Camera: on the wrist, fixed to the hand. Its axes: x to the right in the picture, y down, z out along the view.
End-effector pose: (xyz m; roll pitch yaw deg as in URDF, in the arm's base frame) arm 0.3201 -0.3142 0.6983 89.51 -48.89 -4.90
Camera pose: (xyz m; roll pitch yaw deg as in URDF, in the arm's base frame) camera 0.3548 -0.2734 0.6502 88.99 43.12 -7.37
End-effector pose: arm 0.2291 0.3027 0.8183 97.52 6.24 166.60
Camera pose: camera 0.2377 0.2483 0.7718 -126.17 79.66 -50.41
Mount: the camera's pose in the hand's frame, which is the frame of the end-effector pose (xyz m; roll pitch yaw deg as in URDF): -0.0158 -0.0547 -0.0441 0.66 -1.31 -92.04
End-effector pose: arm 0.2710 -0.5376 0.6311 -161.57 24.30 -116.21
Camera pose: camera 0.3007 -0.5633 0.6915 -154.63 -16.42 -31.51
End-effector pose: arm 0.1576 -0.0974 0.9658 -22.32 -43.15 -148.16
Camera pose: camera 0.1202 -0.0413 0.9404 46.69 -15.54 103.70
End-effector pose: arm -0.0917 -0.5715 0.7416 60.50 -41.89 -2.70
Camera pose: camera -0.0567 -0.5617 0.6794 60.00 41.51 -45.82
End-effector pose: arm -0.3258 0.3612 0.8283 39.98 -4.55 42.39
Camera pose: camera -0.3242 0.3442 0.7583 4.81 38.70 -46.58
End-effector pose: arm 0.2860 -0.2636 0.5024 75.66 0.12 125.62
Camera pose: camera 0.2716 -0.2935 0.4385 -7.06 74.20 27.68
